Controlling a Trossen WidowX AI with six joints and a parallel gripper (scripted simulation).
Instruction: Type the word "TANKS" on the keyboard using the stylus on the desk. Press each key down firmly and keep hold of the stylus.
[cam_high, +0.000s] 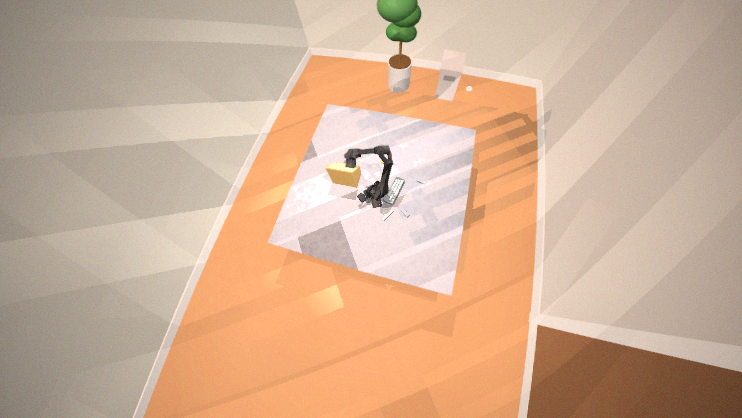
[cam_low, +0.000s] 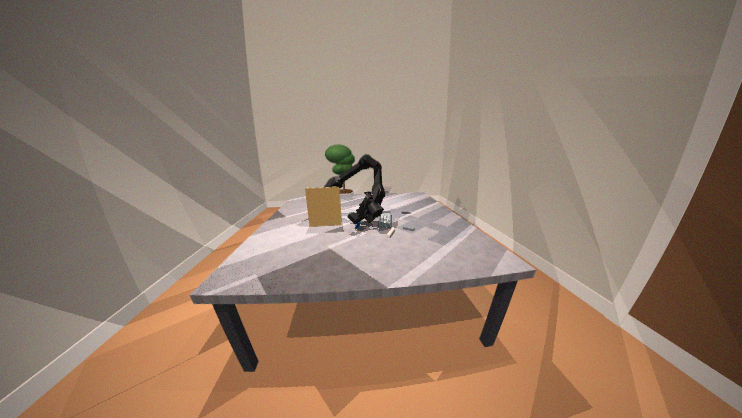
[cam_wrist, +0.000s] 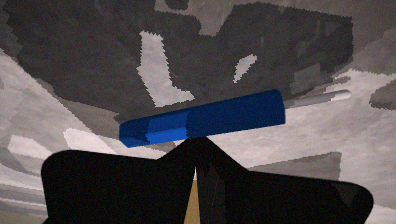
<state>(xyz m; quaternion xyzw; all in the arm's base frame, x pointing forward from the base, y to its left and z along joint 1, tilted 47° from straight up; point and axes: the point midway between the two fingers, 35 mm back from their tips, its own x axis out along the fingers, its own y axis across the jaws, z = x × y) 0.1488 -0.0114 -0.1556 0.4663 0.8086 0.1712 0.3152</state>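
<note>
Right now my gripper tip is 10 mm short of the blue stylus and 40 mm to the left of it. Round my gripper tip: grey stylus tip 70 mm to the right.
</note>
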